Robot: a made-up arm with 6 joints. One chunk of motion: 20 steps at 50 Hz.
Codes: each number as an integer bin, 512 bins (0 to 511) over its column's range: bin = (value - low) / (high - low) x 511, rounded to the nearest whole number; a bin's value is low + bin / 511 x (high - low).
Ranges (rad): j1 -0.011..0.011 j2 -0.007..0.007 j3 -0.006..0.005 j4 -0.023..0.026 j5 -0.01..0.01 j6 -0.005..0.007
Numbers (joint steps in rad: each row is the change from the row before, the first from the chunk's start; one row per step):
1: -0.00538 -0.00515 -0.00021 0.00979 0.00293 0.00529
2: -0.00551 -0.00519 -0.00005 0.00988 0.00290 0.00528
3: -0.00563 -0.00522 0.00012 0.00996 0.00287 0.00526
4: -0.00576 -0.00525 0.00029 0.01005 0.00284 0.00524
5: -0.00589 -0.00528 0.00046 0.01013 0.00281 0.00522
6: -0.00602 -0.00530 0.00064 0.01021 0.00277 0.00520
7: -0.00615 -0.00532 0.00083 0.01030 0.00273 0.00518
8: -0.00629 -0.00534 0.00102 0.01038 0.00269 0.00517
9: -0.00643 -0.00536 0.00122 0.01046 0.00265 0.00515
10: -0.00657 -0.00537 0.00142 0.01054 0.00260 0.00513
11: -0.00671 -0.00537 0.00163 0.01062 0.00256 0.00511
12: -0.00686 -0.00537 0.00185 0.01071 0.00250 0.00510
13: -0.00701 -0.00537 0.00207 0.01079 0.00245 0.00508
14: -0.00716 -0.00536 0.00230 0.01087 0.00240 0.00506
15: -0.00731 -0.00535 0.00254 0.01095 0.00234 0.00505
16: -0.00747 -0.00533 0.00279 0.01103 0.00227 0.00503
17: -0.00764 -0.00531 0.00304 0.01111 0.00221 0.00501
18: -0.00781 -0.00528 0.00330 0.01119 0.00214 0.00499
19: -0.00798 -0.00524 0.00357 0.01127 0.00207 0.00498
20: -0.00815 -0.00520 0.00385 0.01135 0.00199 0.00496
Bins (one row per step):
1: 131 68 269 342 330 438
2: 128 66 276 343 330 438
3: 125 65 284 344 329 437
4: 122 64 292 345 328 436
5: 119 63 300 345 327 435
6: 116 62 308 346 326 434
7: 113 61 317 347 325 433
8: 109 61 326 348 324 433
9: 106 60 335 349 323 432
10: 103 59 345 350 322 431
11: 100 59 354 351 321 431
12: 96 59 365 352 319 430
13: 93 59 375 352 318 429
14: 89 60 386 353 317 428
15: 86 60 397 354 315 428
16: 82 61 408 355 313 427
17: 78 62 420 356 312 426
18: 74 63 432 357 310 425
19: 70 64 445 357 308 425
20: 66 66 458 358 306 424

